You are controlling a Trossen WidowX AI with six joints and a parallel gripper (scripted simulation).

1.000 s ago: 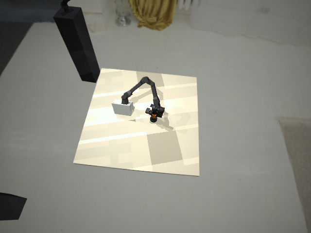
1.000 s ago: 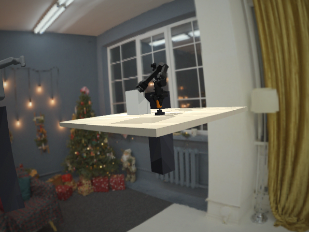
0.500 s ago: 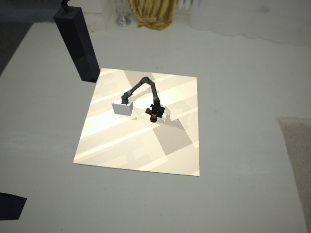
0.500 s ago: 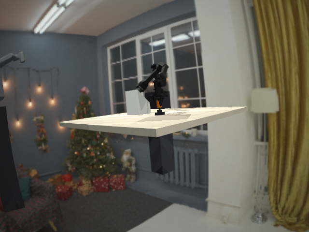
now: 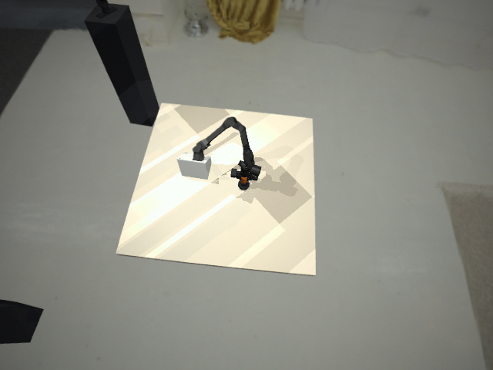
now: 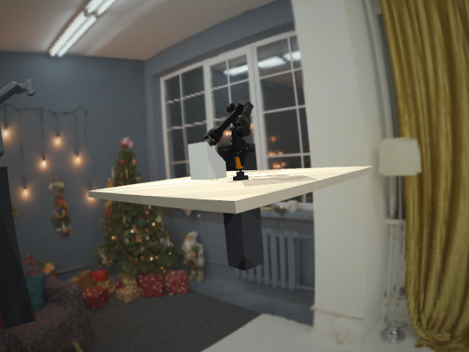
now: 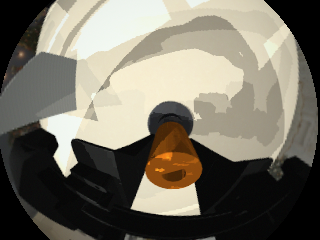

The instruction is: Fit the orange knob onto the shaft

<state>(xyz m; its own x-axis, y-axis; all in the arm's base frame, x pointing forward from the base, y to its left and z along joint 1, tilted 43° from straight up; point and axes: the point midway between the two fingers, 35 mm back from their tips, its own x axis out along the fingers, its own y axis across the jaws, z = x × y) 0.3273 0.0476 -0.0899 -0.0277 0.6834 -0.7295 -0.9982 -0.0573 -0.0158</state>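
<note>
Right now my gripper tip is 20 mm below the orange knob. The rest, counted from my gripper tip: dark round pedestal: 40 mm below.
</note>
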